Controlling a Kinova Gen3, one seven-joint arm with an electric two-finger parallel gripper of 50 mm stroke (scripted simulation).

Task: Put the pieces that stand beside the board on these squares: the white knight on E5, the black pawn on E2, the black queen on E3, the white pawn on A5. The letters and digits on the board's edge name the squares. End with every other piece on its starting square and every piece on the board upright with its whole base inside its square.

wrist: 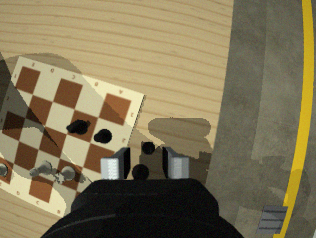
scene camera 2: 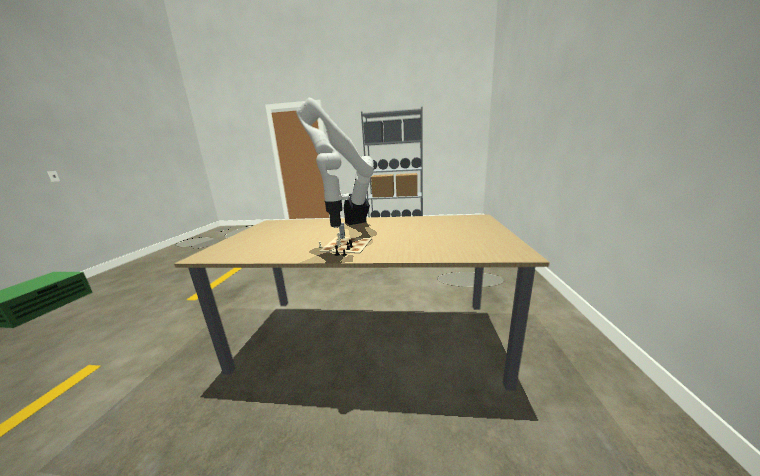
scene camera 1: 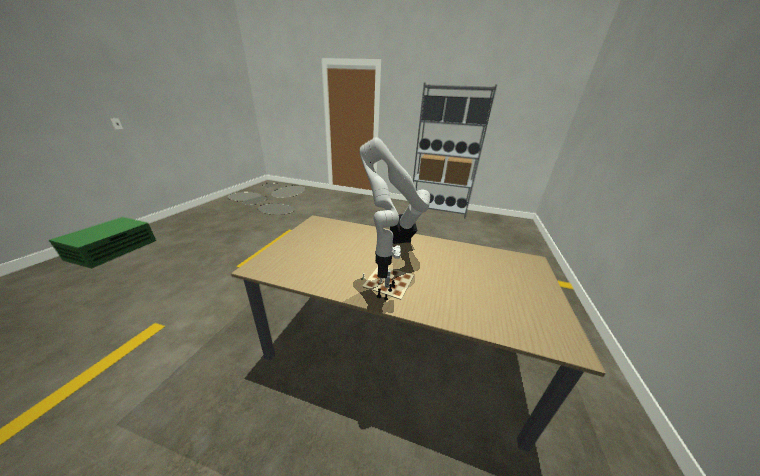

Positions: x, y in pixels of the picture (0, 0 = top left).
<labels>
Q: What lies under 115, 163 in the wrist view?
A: My gripper.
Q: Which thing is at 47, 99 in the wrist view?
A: A chessboard.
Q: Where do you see a chessboard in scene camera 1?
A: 402, 280
</labels>
